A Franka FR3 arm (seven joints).
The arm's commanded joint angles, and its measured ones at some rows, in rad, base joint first. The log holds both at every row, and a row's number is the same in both.
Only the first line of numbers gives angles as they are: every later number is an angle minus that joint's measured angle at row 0.
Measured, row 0: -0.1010, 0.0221, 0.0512, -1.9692, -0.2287, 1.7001, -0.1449
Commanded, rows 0 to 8: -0.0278, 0.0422, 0.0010, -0.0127, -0.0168, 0.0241, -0.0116; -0.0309, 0.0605, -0.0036, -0.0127, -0.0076, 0.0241, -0.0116; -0.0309, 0.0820, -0.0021, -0.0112, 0.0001, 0.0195, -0.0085; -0.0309, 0.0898, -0.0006, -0.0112, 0.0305, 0.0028, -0.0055; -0.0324, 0.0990, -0.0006, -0.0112, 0.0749, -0.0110, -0.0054; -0.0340, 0.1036, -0.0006, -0.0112, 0.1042, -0.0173, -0.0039; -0.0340, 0.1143, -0.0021, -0.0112, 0.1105, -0.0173, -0.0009; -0.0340, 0.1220, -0.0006, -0.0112, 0.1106, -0.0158, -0.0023; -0.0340, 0.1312, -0.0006, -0.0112, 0.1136, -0.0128, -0.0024
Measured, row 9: -0.0216, 0.1127, -0.0089, -0.0082, 0.0808, -0.0032, 0.0005
